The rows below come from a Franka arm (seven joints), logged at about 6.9 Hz.
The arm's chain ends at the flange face. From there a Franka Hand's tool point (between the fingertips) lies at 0.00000 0.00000 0.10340 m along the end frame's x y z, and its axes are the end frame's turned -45 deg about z.
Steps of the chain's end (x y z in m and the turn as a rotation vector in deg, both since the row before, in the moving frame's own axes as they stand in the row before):
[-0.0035, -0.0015, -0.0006, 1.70, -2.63, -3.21]
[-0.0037, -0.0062, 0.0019, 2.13, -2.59, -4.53]
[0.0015, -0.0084, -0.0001, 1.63, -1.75, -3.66]
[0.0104, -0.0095, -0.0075, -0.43, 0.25, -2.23]
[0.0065, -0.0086, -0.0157, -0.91, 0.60, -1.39]
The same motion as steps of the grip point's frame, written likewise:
[-0.0028, -0.0090, -0.0008, 3.06, -0.66, -3.21]
[0.0009, -0.0130, 0.0017, 3.34, -0.33, -4.53]
[0.0067, -0.0092, -0.0002, 2.39, -0.08, -3.66]
[0.0139, 0.0015, -0.0075, -0.48, -0.13, -2.23]
[0.0103, 0.0004, -0.0157, -1.07, -0.22, -1.39]

